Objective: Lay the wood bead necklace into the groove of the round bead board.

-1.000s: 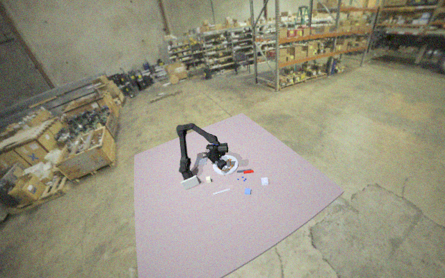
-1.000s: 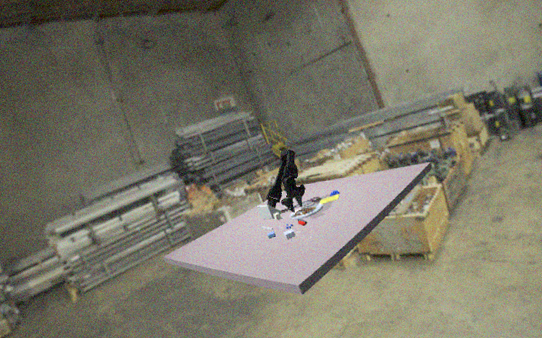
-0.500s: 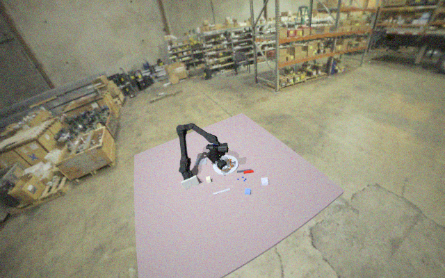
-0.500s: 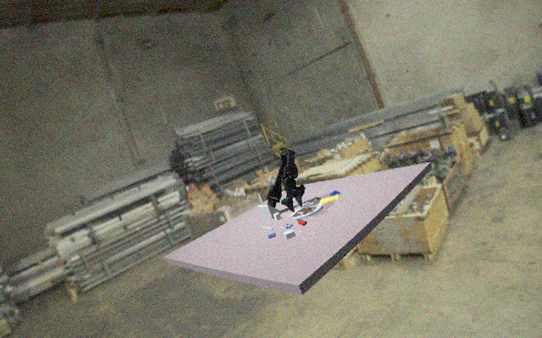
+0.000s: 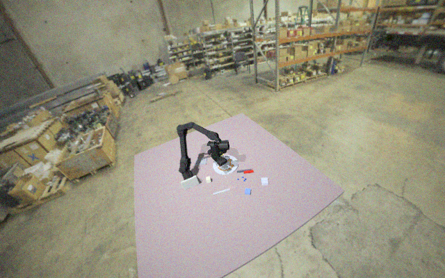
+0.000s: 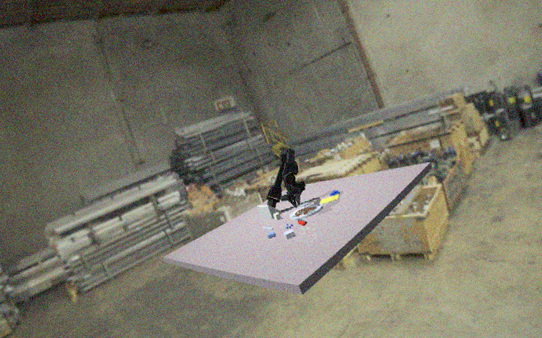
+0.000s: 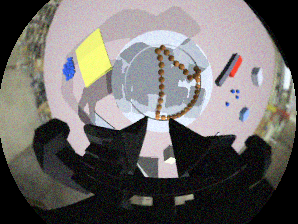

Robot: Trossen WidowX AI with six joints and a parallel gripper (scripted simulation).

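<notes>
Now: gripper tip 11 cm past the cream cube, 9 cm to the left of it and 2 cm above it. Round my gripper tip: red-handled tool (17 cm ahead, 13 cm to the right, 4 cm below); then grey plate (12 cm behind, 14 cm to the left, 4 cm below); then yellow sheet (8 cm ahead, 19 cm to the left, 4 cm below).
</notes>
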